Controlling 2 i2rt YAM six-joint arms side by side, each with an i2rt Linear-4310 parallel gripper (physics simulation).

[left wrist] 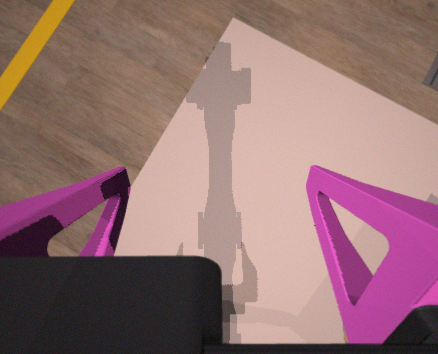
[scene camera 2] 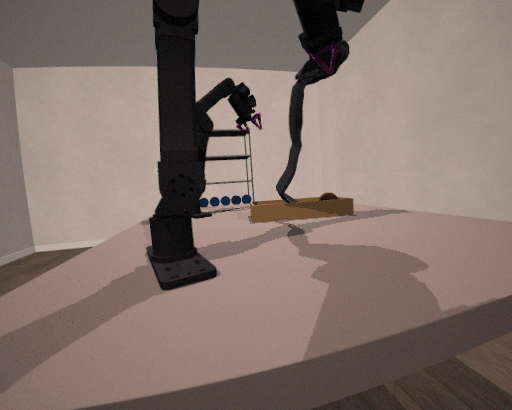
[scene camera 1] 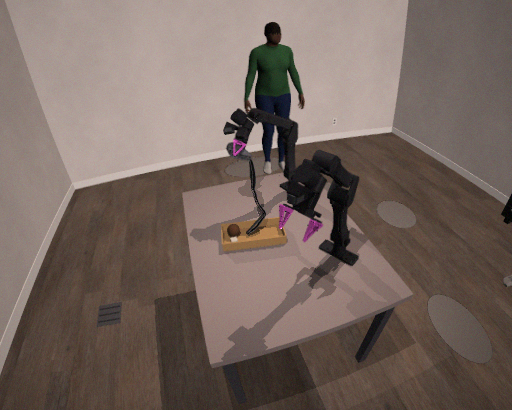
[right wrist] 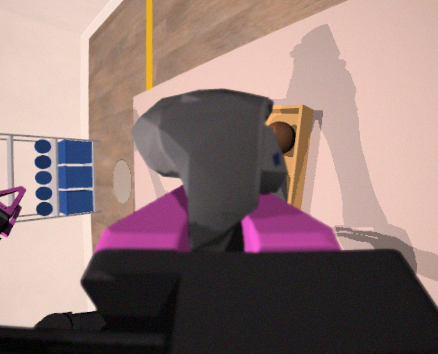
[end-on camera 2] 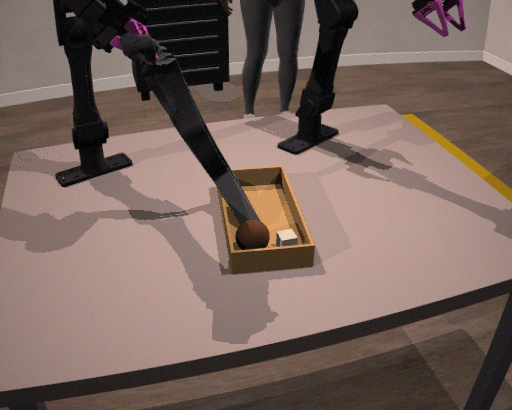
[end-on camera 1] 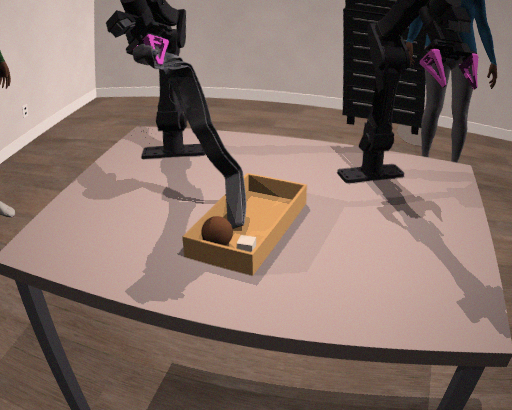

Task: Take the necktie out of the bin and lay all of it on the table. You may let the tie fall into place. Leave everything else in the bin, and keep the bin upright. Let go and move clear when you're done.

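Observation:
The dark grey necktie (scene camera 1: 253, 175) (scene camera 2: 296, 120) (end-on camera 1: 200, 112) (end-on camera 2: 190, 120) (right wrist: 220, 135) hangs from my right gripper (scene camera 1: 239, 148) (scene camera 2: 328, 70) (end-on camera 1: 159, 57) (right wrist: 218, 176), which is shut on its upper end, high above the table (scene camera 1: 225, 310) (end-on camera 1: 350, 300). The tie slants down to the bin (scene camera 1: 255, 245) (scene camera 2: 310, 209) (end-on camera 1: 220, 257) (end-on camera 2: 272, 259) (right wrist: 302, 175); its lower end is inside, close to the brown ball (scene camera 1: 233, 230) (end-on camera 1: 217, 231) (end-on camera 2: 252, 234). The bin is upright. My left gripper (scene camera 1: 293, 234) (scene camera 2: 253, 130) (end-on camera 1: 459, 87) (end-on camera 2: 454, 32) (left wrist: 218, 176) is open and empty, apart from bin and tie.
A small white block (scene camera 1: 234, 239) (end-on camera 1: 246, 243) (end-on camera 2: 287, 237) sits in the bin beside the ball. In end-on camera 1, the right arm's base (end-on camera 1: 173, 150) and the left arm's base (end-on camera 1: 371, 173) stand behind the bin. A person (scene camera 1: 272, 70) stands beyond the table.

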